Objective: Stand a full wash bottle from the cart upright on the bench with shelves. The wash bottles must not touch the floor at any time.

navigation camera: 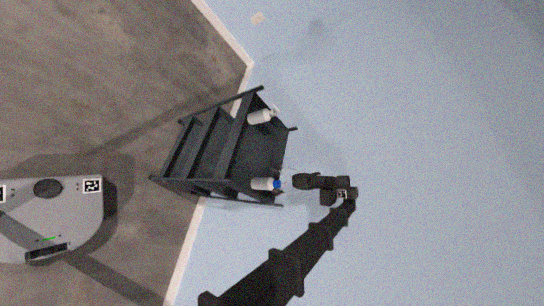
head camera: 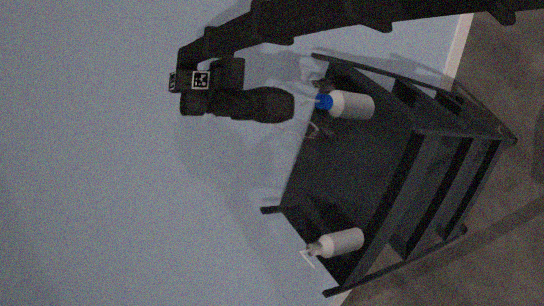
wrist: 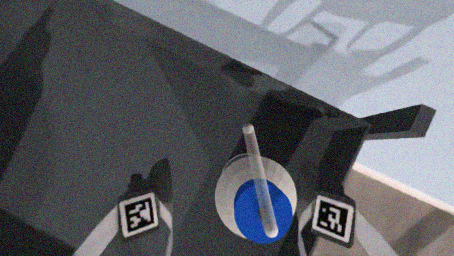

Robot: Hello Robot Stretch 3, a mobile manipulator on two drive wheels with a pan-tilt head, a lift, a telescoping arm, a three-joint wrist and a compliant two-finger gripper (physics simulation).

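Places are measured from the robot's base along level axes (x back, y right, z up), in millimetres.
Where they show: gripper, between the fingertips: [navigation camera: 272, 180] [head camera: 332, 110]; robot's base, origin of its link: [navigation camera: 48, 187].
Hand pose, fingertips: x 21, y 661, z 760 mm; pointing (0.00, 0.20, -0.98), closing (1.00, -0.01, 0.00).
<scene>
Things, the pixels of their top centre, and the offset from my fingertips. "spot": a spot on its surface instead. Level surfaces: height alone.
- clear spout, a spot on its surface: [head camera: 352, 105] [navigation camera: 262, 184] spot: dx +13, dy -43, dz -21 mm
- dark cart's top shelf, height of its surface: dz -97 mm
- second white bottle with a greyish cap, centre of its top: [head camera: 300, 256] [navigation camera: 279, 109] dx -309, dy -22, dz +77 mm
- brown floor, height of its surface: dz -759 mm
A white wash bottle with a blue cap and a clear spout [head camera: 352, 105] [navigation camera: 261, 183] [wrist: 250, 220] stands upright near one corner of the dark cart's top shelf [head camera: 350, 160] [navigation camera: 260, 150] [wrist: 100, 125]. A second white bottle with a greyish cap [head camera: 344, 242] [navigation camera: 259, 117] stands near another corner. Fill levels cannot be made out. My gripper [head camera: 321, 106] [navigation camera: 278, 183] [wrist: 234, 179] is open, with its fingers apart on either side of the blue-capped bottle's top. In the wrist view the bottle lies nearer the right finger. The bench with shelves does not show.
The cart's lower shelves [head camera: 440, 200] and its side rails [head camera: 372, 71] surround this corner. My dark arm [head camera: 320, 25] [navigation camera: 280, 270] reaches in beside the cart. My grey base [navigation camera: 60, 215] shows on the brown floor [navigation camera: 135, 65]. Pale blue walls stand behind the cart.
</scene>
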